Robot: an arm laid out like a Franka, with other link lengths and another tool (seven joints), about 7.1 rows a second.
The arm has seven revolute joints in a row. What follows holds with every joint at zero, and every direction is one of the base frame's.
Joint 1 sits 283.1 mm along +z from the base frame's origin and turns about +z.
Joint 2 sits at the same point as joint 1 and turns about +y.
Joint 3 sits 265.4 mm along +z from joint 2 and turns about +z.
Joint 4 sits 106.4 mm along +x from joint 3 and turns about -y.
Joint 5 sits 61 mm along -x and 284.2 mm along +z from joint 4 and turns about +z.
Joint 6 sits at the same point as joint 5 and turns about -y.
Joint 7 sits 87.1 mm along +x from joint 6 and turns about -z.
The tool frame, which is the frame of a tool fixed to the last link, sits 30 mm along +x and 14 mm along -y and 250.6 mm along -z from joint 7; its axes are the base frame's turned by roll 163.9, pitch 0 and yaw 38.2 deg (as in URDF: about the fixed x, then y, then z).
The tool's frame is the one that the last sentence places.
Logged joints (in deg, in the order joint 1, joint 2, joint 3, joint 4, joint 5, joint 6, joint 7), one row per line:
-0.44, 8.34, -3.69, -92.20, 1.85, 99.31, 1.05
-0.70, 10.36, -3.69, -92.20, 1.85, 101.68, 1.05
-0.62, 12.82, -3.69, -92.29, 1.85, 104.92, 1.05
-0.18, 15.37, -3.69, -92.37, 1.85, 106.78, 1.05
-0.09, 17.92, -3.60, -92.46, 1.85, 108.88, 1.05
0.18, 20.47, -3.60, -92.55, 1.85, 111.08, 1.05
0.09, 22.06, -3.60, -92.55, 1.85, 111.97, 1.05
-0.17, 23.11, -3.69, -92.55, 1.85, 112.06, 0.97
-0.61, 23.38, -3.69, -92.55, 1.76, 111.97, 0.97
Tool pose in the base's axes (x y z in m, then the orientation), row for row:
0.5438, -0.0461, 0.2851, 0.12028, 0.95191, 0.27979, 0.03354
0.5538, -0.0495, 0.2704, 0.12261, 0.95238, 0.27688, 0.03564
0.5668, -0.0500, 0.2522, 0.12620, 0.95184, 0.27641, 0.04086
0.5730, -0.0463, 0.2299, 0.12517, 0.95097, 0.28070, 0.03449
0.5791, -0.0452, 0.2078, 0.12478, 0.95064, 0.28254, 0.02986
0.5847, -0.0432, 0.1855, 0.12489, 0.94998, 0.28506, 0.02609
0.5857, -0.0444, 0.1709, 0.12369, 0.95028, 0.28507, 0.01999
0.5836, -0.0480, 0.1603, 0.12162, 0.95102, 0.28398, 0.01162
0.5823, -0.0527, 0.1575, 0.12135, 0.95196, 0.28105, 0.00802
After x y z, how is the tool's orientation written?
As a quaternion, w x y z.
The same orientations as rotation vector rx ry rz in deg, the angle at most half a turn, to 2 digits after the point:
159.35, 46.84, 5.61
159.22, 46.29, 5.96
158.80, 46.11, 6.82
158.75, 46.86, 5.76
158.73, 47.18, 4.99
158.61, 47.59, 4.36
158.77, 47.63, 3.34
159.08, 47.50, 1.94
159.26, 47.02, 1.34

